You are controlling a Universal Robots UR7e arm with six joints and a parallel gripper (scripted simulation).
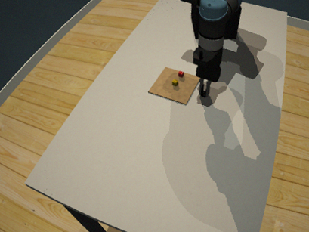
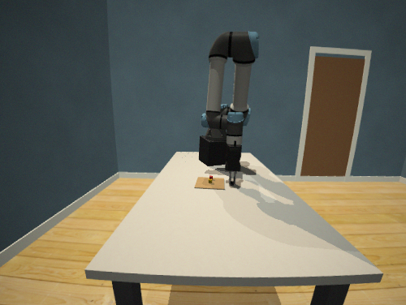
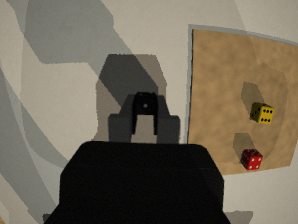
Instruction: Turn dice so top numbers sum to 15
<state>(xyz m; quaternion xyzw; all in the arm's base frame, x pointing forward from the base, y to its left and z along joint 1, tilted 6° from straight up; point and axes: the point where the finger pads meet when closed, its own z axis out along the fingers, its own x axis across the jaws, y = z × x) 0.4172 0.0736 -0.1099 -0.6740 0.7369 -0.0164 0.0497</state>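
Right now my hand is 10 mm past the yellow die, 110 mm to the left of it and 10 mm above it. Also, from my hand: black die: 10 mm below; red die: 60 mm behind, 100 mm to the right, 10 mm below; brown mat: 10 mm behind, 110 mm to the right, 20 mm below.
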